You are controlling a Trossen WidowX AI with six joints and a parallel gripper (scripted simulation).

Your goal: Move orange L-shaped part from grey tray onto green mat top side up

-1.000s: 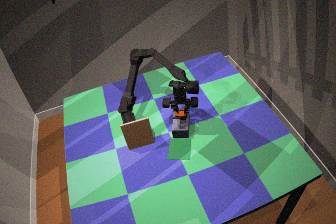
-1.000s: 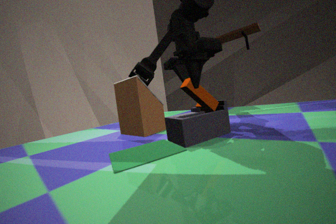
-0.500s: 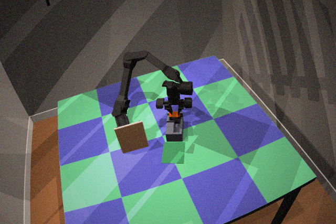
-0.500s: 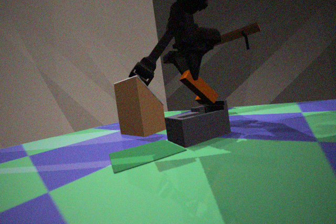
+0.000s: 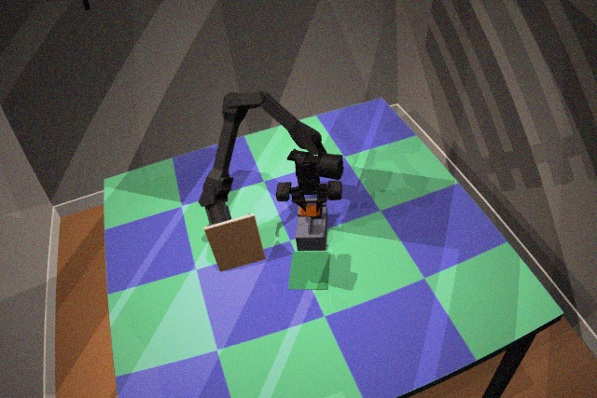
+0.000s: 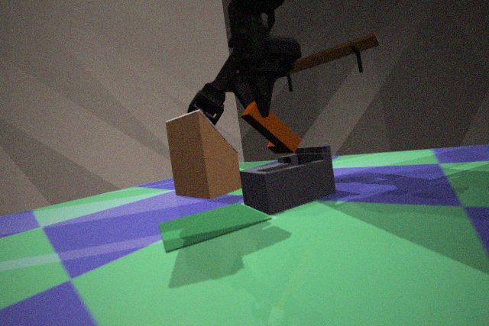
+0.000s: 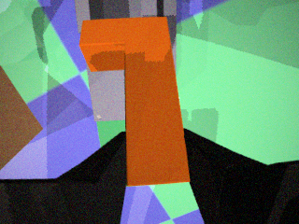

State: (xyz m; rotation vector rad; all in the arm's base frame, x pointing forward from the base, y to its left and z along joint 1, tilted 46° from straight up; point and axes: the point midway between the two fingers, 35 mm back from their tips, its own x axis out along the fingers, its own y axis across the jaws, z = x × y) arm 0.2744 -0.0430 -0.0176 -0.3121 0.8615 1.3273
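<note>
My gripper tip is 17 cm above the dark green mat, 9 cm to the left of it and 5 cm past it. The rest, counted from my gripper tip: orange L-shaped part 4 cm to the left, 3 cm below.
</note>
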